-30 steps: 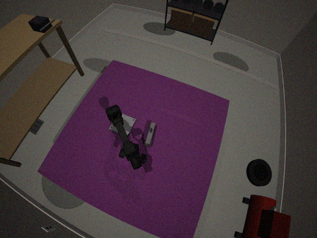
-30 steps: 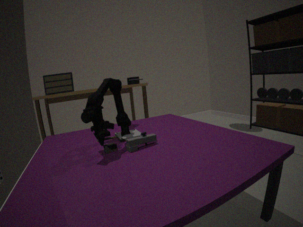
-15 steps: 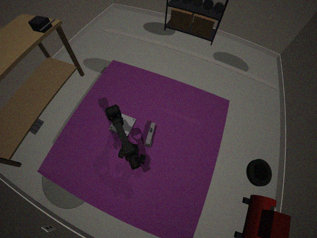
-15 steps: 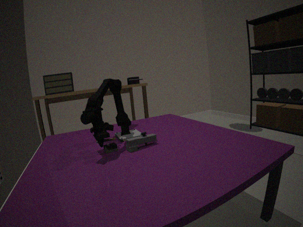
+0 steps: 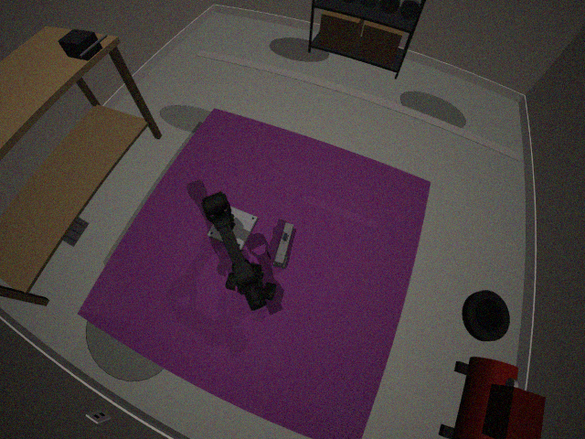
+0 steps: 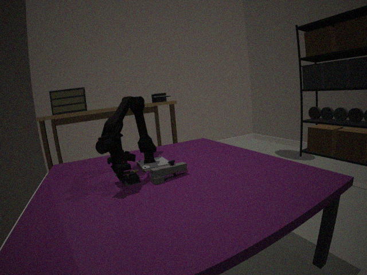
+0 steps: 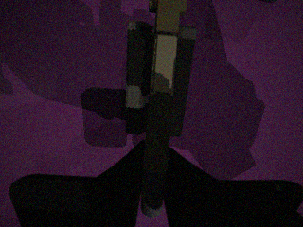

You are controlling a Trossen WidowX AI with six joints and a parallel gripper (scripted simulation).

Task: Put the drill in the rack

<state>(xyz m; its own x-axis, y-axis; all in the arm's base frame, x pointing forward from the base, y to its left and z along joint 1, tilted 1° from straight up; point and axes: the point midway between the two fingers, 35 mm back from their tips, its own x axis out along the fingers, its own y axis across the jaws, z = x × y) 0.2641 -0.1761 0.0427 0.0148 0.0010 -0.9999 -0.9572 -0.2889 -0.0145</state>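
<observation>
My gripper tip is 4 cm to the right of the drill, 3 cm below it and 1 cm past it. The rest, counted from my gripper tip: dark key 25 cm to the left, 3 cm above; small grey block 5 cm to the left, 2 cm behind, 1 cm below; long grey fixture 23 cm to the left, 1 cm ahead, 1 cm above.
</observation>
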